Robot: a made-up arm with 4 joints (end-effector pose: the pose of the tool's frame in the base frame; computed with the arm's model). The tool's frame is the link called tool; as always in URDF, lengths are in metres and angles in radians.
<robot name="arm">
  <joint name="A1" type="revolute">
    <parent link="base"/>
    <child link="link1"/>
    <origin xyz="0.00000 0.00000 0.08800"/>
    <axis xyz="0 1 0"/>
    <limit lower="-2.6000" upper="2.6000" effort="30" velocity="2.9"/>
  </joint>
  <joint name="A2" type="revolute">
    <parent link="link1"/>
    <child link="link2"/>
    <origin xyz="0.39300 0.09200 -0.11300"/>
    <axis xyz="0 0 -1"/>
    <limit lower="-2.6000" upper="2.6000" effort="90" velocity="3"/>
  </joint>
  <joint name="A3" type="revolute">
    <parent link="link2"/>
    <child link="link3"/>
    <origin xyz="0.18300 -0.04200 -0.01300"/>
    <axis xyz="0 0 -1"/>
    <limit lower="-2.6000" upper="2.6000" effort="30" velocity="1.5"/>
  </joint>
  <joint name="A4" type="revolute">
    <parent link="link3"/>
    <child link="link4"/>
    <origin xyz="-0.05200 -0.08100 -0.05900"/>
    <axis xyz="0 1 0"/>
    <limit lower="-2.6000" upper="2.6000" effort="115" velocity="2.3"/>
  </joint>
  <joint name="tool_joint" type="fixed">
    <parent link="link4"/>
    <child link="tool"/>
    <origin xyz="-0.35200 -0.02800 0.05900"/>
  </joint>
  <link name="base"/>
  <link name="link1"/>
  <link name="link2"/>
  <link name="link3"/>
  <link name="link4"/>
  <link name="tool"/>
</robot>
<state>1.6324 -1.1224 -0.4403 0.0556</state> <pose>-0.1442 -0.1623 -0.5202 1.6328 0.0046 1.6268</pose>
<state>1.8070 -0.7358 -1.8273 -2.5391</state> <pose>-0.5252 0.3868 -0.2434 2.0385 0.9329 -0.8578</pose>
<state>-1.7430 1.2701 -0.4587 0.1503</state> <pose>0.0628 0.1134 0.1585 1.6655 -0.7702 -1.5278</pose>
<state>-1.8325 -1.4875 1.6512 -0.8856</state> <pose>0.3759 0.2156 0.3089 2.9687 -0.4145 -3.0287</pose>
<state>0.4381 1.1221 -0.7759 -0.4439</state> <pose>-0.0967 -0.0595 -0.1791 -0.1445 -0.0285 -0.3116</pose>
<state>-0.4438 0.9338 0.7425 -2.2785</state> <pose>0.5230 -0.1999 -0.2068 2.4839 -0.7975 1.9591</pose>
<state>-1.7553 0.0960 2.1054 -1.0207</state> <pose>0.3269 0.3282 0.8122 1.1059 0.4773 -2.6462</pose>
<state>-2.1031 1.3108 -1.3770 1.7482</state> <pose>-0.3711 -0.1999 0.4204 -0.0608 -0.3553 -0.0125</pose>
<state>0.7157 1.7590 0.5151 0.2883</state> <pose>0.3402 0.2748 -0.2453 -0.5351 -0.1935 -2.3009</pose>
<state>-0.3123 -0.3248 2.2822 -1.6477</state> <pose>0.6518 0.2293 -0.2695 1.4229 -1.2790 2.8917</pose>
